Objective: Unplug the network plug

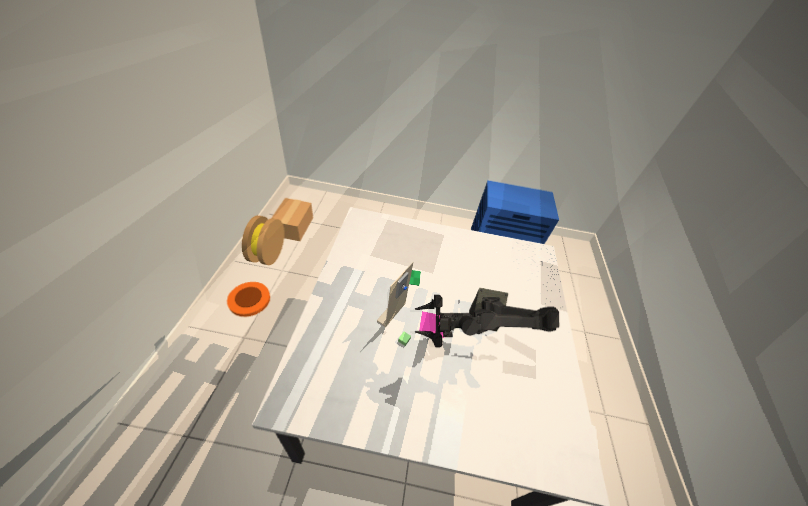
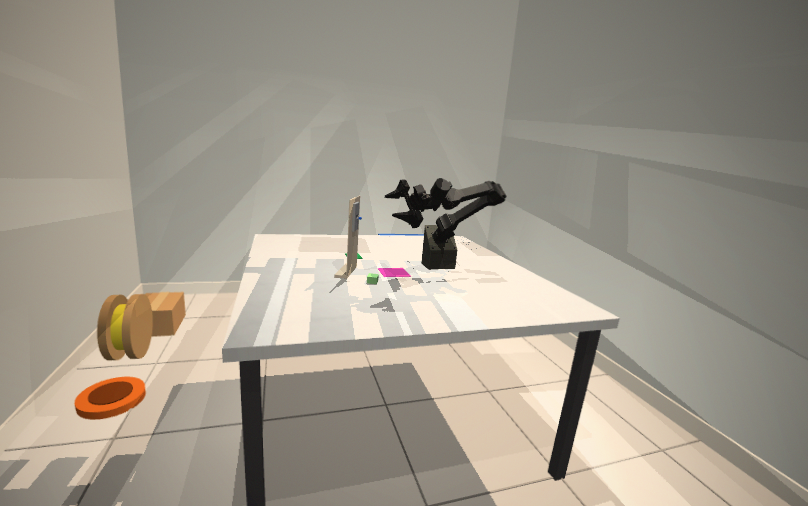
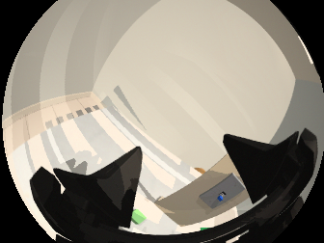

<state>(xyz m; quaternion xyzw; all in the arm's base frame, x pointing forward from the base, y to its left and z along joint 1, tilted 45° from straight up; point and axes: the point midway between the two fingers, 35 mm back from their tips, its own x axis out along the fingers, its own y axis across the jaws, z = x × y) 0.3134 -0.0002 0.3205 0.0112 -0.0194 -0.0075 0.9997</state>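
The blue network plug is 4 cm ahead of my gripper tip, 22 cm to the right of it and 8 cm below it. From my gripper tip the other things lie so: upright panel (6 cm ahead, 23 cm to the right, 18 cm below); then green cube (1 cm ahead, 9 cm to the right, 31 cm below); then magenta marked square (13 cm behind, 18 cm to the right, 32 cm below).
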